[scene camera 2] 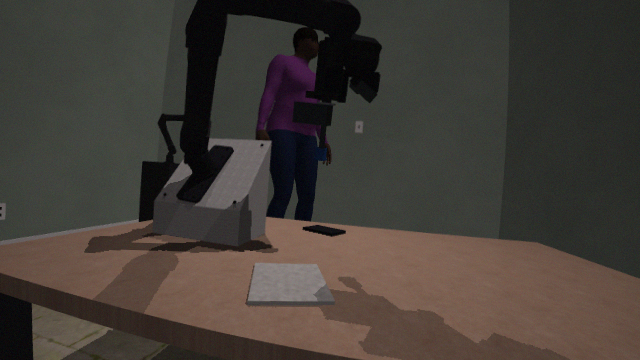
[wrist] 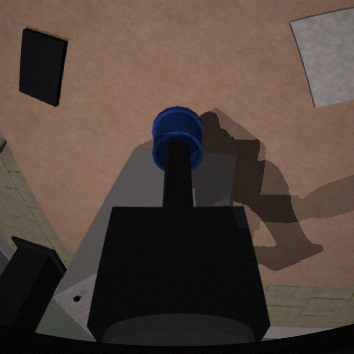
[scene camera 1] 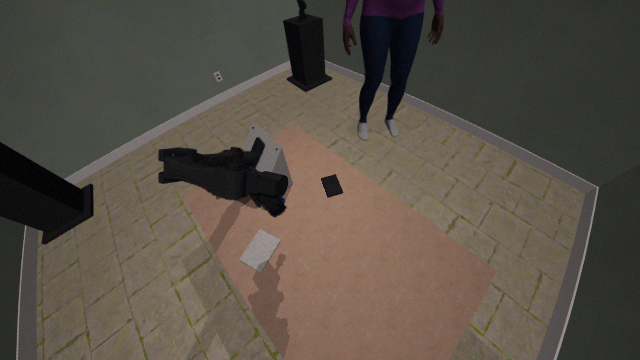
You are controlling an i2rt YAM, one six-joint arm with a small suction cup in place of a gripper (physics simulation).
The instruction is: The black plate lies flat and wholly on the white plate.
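Places are measured from the arm's base along level axes (x right, y down, z ahead), in centimetres.
Where they show: hand, its tool point: [scene camera 2: 320, 159] [wrist: 177, 129]; arm's base, origin of its link: [scene camera 2: 207, 172] [scene camera 1: 254, 158].
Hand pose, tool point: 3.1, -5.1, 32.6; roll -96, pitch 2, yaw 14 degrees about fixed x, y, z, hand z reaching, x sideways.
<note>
Things, the pixels of their centre, and the offset from my tool point, as dx, dy, dz. Level surfaces: height alone.
- black plate, middle of its body: [wrist: 40, 67] [scene camera 2: 324, 230] [scene camera 1: 331, 185] -28.0, +21.4, -4.3
- white plate, middle of its body: [scene camera 2: 288, 280] [scene camera 1: 260, 249] +17.9, +21.6, +1.0
- table, height of its surface: dy +21.9
The black plate [scene camera 1: 332, 185] [scene camera 2: 324, 230] [wrist: 43, 67] lies flat on the table, apart from the white plate. The white plate [scene camera 1: 260, 249] [scene camera 2: 289, 284] [wrist: 327, 57] lies flat nearer scene camera 2; its right part is cut off in the wrist view. My gripper, a blue suction cup [scene camera 1: 283, 200] [scene camera 2: 322, 153] [wrist: 177, 139], is open and holds nothing. It hangs high above the table, over neither plate; in scene camera 1 the arm hides most of it.
The arm's grey wedge-shaped base [scene camera 1: 285, 162] [scene camera 2: 200, 222] stands on the table [scene camera 1: 380, 260] [scene camera 2: 425, 270], left of the black plate. Arm shadows fall across the table and a corner of the white plate. A person [scene camera 1: 390, 60] [scene camera 2: 292, 95] stands beyond the table.
</note>
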